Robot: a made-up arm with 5 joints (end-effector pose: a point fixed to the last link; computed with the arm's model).
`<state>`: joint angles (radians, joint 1 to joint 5).
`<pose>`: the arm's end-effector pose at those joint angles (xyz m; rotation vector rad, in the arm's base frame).
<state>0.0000 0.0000 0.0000 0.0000 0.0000</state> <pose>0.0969 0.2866 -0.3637 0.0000 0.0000 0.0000</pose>
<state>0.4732 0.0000 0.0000 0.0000 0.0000</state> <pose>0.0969 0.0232 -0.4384 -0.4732 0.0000 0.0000</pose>
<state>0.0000 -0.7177 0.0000 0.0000 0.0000</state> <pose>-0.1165 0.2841 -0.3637 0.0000 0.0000 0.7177</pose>
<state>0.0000 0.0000 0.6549 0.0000 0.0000</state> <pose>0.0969 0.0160 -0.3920 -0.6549 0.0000 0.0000</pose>
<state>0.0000 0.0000 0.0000 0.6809 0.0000</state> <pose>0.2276 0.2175 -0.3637 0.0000 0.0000 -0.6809</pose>
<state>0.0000 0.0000 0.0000 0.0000 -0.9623</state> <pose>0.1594 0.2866 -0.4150 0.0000 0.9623 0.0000</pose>
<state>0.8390 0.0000 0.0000 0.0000 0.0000</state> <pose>0.0969 -0.1870 -0.4081 -0.8390 0.0000 0.0000</pose>
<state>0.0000 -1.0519 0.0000 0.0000 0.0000</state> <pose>-0.2033 0.2324 -0.3637 0.0000 0.0000 1.0519</pose>
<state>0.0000 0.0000 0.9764 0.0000 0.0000</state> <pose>0.0969 -0.1095 -0.3412 -0.9764 0.0000 0.0000</pose>
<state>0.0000 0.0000 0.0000 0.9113 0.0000</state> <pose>0.2576 0.1763 -0.3637 0.0000 0.0000 -0.9113</pose>
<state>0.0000 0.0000 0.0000 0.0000 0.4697</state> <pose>0.0563 0.2866 -0.3649 0.0000 -0.4697 0.0000</pose>
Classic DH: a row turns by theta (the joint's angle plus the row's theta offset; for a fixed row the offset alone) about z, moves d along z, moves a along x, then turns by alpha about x. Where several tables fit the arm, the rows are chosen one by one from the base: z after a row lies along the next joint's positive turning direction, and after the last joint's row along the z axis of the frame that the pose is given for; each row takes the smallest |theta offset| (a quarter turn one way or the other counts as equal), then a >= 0, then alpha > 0; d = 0 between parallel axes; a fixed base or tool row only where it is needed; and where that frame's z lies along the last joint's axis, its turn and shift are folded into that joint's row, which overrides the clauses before.
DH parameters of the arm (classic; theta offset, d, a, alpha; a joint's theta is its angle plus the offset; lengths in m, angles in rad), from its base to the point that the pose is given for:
base (fixed): -1.5708 0.1451 0 1.5708
joint 1: 0 0.0065 -0.0009 1.5708
joint 2: 0 0.1246 -0.1088 -1.5708
joint 3: 0 -0.0712 0.0422 1.5708
joint 4: -1.5708 0.4697 0.0143 -1.5708
joint 5: 0 -0.2191 0.0179 -1.5708
tool (fixed): 0 0.0855 0 0

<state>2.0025 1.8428 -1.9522 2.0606 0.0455</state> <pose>0.4347 0.0332 0.5515 1.4333 -0.9441 -0.8684</pose>
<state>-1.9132 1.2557 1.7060 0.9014 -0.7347</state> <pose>-0.2089 0.2159 -0.1772 -0.1922 1.8948 -0.6497</pose>
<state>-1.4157 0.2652 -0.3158 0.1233 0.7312</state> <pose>0.1652 0.4955 0.4422 1.4757 -0.2719 -0.9373</pose>
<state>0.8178 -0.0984 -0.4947 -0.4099 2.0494</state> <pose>-0.1313 -0.0552 -0.5220 0.2971 -1.8598 0.5993</pose>
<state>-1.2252 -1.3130 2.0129 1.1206 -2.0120</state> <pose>0.4133 -0.0425 0.3790 0.7979 0.3053 -0.3425</pose>
